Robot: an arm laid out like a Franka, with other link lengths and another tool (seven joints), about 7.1 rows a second.
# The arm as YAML. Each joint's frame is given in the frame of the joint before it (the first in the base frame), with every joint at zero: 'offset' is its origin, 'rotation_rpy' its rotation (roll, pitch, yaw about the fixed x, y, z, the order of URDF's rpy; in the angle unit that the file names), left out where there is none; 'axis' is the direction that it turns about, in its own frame. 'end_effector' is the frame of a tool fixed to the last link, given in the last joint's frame.
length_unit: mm
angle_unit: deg
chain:
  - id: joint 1
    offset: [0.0, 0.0, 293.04]
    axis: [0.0, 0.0, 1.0]
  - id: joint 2
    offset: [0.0, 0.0, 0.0]
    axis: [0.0, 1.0, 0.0]
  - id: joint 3
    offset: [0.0, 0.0, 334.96]
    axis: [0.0, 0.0, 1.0]
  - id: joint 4
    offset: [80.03, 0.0, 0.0]
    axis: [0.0, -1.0, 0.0]
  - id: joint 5
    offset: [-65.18, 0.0, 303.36]
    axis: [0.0, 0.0, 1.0]
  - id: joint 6
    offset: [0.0, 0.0, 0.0]
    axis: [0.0, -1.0, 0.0]
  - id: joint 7
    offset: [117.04, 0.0, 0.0]
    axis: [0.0, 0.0, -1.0]
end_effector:
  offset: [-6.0, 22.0, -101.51]
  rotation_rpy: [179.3, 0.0, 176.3]
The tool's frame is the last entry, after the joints.
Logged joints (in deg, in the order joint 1, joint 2, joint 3, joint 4, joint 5, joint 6, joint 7), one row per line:
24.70, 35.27, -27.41, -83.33, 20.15, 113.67, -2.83
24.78, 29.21, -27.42, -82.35, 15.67, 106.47, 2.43
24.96, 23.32, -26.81, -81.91, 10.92, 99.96, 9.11
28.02, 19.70, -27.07, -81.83, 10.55, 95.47, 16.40
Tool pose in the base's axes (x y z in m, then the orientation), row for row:
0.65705, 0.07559, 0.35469, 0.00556, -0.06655, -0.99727, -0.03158
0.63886, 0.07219, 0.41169, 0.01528, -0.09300, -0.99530, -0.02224
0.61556, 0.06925, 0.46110, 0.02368, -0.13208, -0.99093, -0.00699
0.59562, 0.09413, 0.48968, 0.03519, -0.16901, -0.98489, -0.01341
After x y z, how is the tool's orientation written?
As a quaternion, w x y z.
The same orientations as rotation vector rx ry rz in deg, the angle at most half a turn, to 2 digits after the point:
-11.94, -178.88, -5.66
-16.58, -177.43, -3.96
-23.42, -175.73, -1.24
-29.76, -173.42, -2.36

